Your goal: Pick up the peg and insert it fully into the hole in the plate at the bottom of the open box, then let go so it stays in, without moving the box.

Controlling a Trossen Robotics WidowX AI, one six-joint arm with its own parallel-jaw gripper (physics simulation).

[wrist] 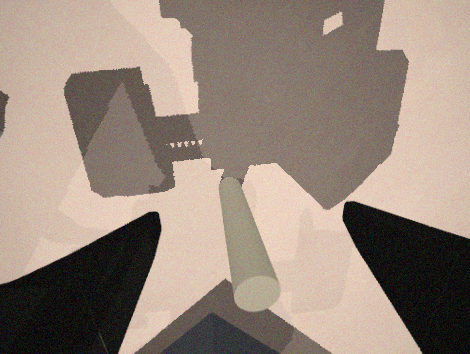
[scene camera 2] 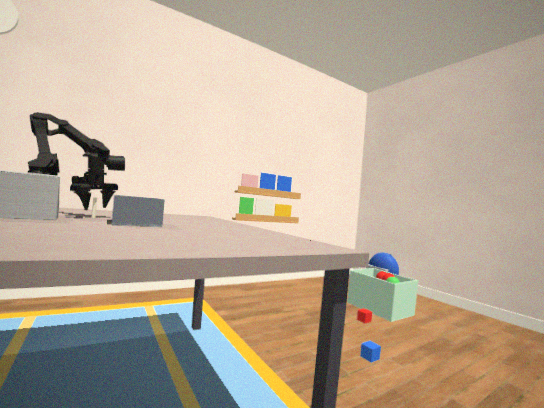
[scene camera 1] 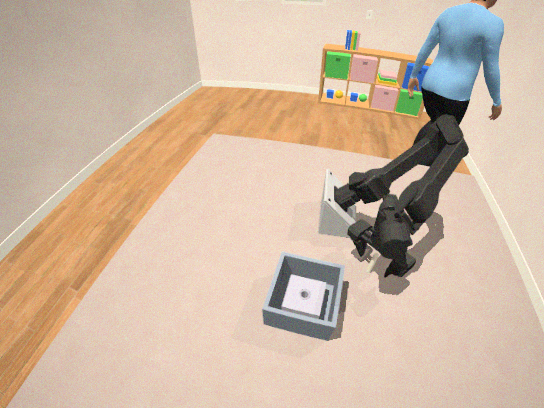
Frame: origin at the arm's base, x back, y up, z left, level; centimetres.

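Seen in the pictures: gripper, fingertip midpoint: [wrist: 252,215] [scene camera 2: 95,209] [scene camera 1: 373,266]; arm's base, link origin: [scene camera 2: 36,188] [scene camera 1: 340,199].
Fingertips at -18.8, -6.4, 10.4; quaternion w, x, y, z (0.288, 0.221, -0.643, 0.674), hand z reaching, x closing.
Offsets run from my fingertips to a thing's top centre, as dx, dy, dz. "spot": to the spot under its first point. Level surfaces: height alone.
The pale, slim peg @(+0.6, +4.5, -0.4) [scene camera 1: 371,264] [scene camera 2: 94,209] [wrist: 248,250] stands upright on the table, to the right of the open box in scene camera 1. My gripper [scene camera 1: 375,265] [scene camera 2: 96,208] [wrist: 252,215] is open and points down, its two fingers low on either side of the peg's upper part. In the wrist view both fingers are apart from the peg. The grey-blue open box @(-11.9, +6.3, -18.4) [scene camera 1: 296,324] [scene camera 2: 138,211] [wrist: 212,337] stands beside the peg. The white plate @(-11.9, +2.6, -18.4) [scene camera 1: 295,304] lies at its bottom, and its round hole @(spot: -11.0, +0.5, -18.1) [scene camera 1: 305,294] is uncovered. The plate is hidden in scene camera 2.
A light grey slanted block [scene camera 1: 332,220] [scene camera 2: 30,196] stands on the table @(dy -3.5) [scene camera 1: 175,280] [scene camera 2: 200,250], close to the arm's side. A narrow raised strip @(spot: -10.9, -2.7, -11.6) [scene camera 1: 329,302] shows inside the box beside the plate. A person in blue [scene camera 1: 457,55] stands behind the arm.
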